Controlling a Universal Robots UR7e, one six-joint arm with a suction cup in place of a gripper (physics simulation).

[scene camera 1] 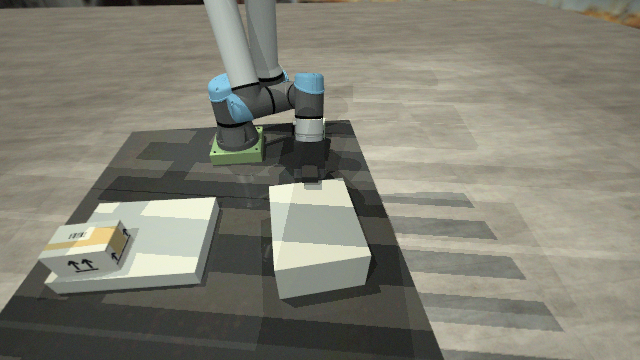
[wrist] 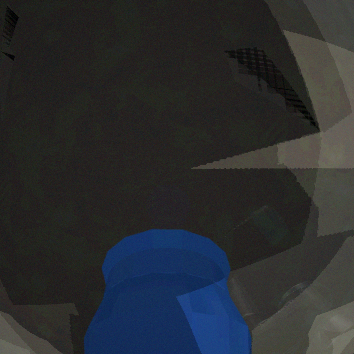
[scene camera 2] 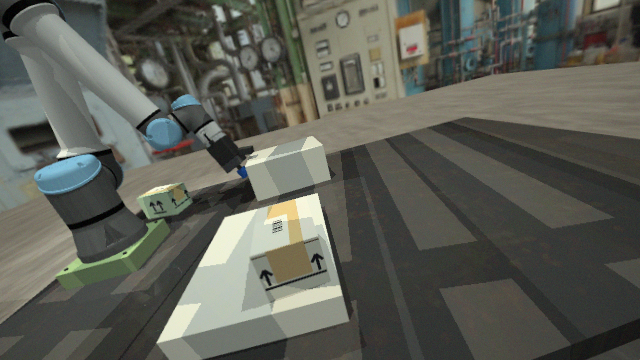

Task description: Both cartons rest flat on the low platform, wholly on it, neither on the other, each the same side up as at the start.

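Pixels of known places: hand at its tool point: [scene camera 2: 246, 175]; arm's base at its link origin: [scene camera 1: 238, 139] [scene camera 2: 116, 243].
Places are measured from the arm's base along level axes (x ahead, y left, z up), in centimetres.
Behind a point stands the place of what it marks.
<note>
One carton, white with an orange tape band and arrows pointing up [scene camera 1: 85, 250] @[y -24.0, x 51.7, z 7.8 cm] [scene camera 2: 290, 250] @[y -32.9, x 49.1, z 7.0 cm], rests flat on the low white platform [scene camera 1: 170, 235] @[y -11.9, x 43.3, z 0.4 cm] [scene camera 2: 200, 295] @[y -28.5, x 33.3, z 0.4 cm], near one end. The other carton [scene camera 2: 165, 201] @[y 21.9, x 2.8, z 1.1 cm] stands upright on the dark mat behind the arm's green base in scene camera 2; the arm and tool hide it in scene camera 1. My blue suction cup [scene camera 2: 242, 172] [wrist: 167, 250] @[y 23.9, x 32.0, z 1.9 cm] is low beside the near end of the tall white block, below its top, with no carton on it. In scene camera 1 the cup is hidden behind the block.
The tall white block [scene camera 1: 320, 225] @[y 25.4, x 49.8, z 7.5 cm] [scene camera 2: 290, 170] @[y 14.3, x 48.2, z 2.5 cm] stands on the dark mat [scene camera 1: 240, 320] @[y 6.8, x 64.0, z -4.4 cm] [scene camera 2: 400, 215] @[y -15.5, x 70.2, z -4.5 cm] beside the platform, right by the tool. The green base [scene camera 1: 237, 156] @[y 0.4, x 8.6, z -1.4 cm] [scene camera 2: 115, 260] @[y -8.8, x 5.7, z -0.3 cm] carries the arm. In the wrist view, dark shadow covers much of the surface beyond the cup.
</note>
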